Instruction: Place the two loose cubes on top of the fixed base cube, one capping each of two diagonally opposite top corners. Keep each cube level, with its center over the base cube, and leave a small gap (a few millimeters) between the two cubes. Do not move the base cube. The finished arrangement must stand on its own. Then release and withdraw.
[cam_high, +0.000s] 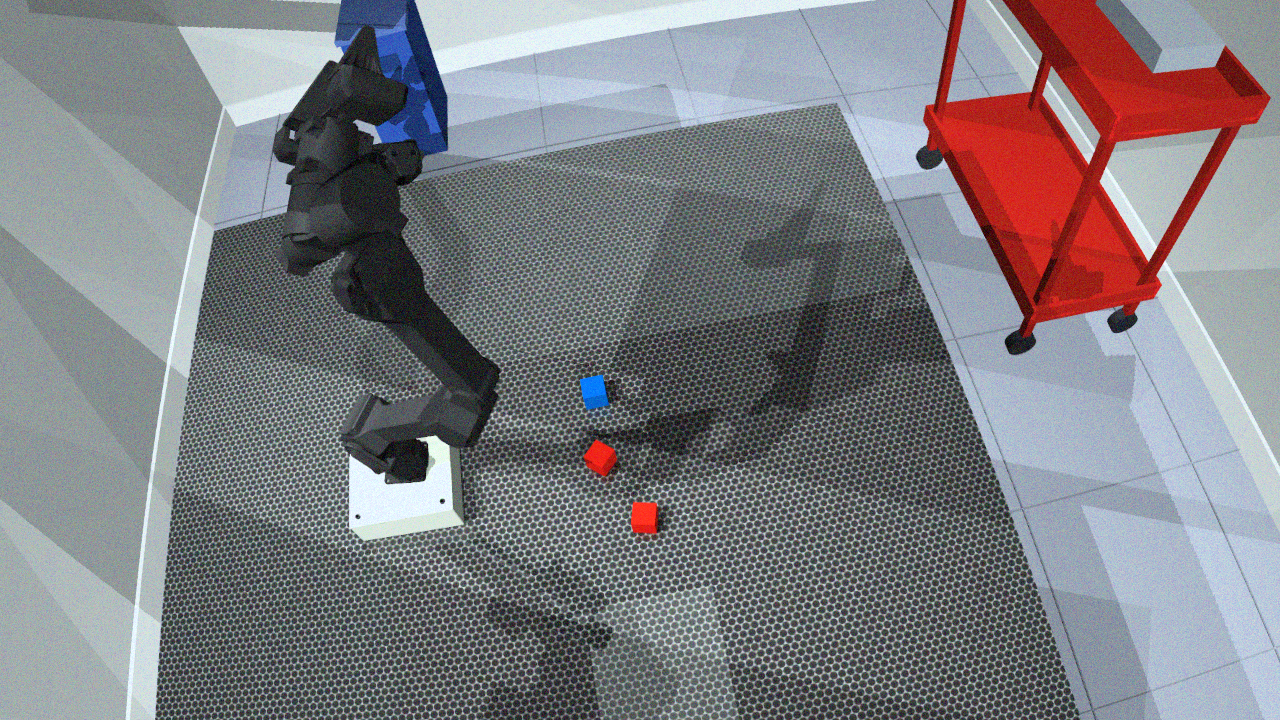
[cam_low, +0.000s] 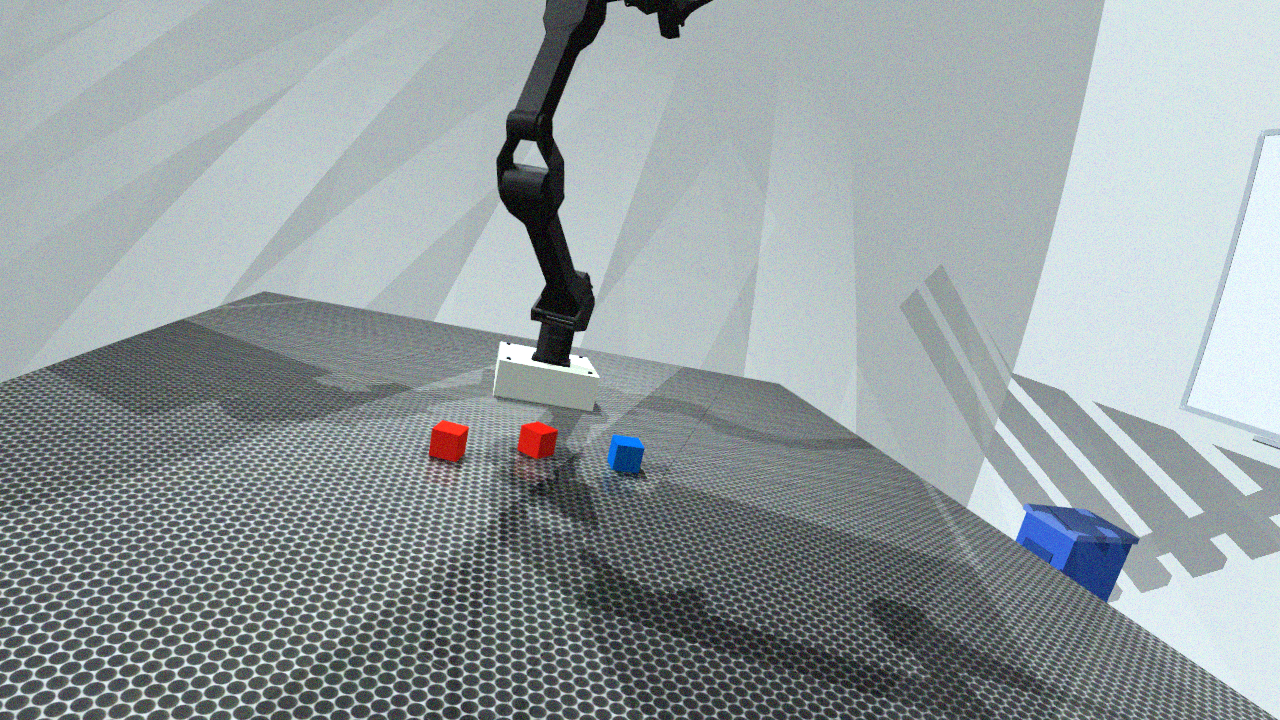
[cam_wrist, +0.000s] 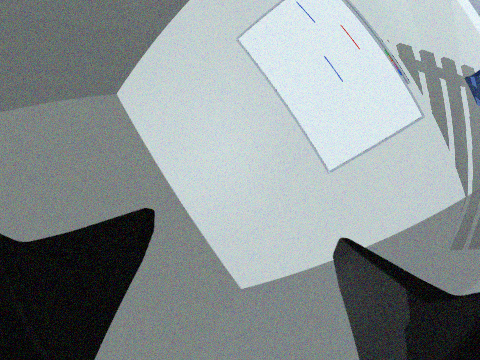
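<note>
The blue base cube lies 68 cm below my gripper tip and 14 cm ahead of it.
</note>
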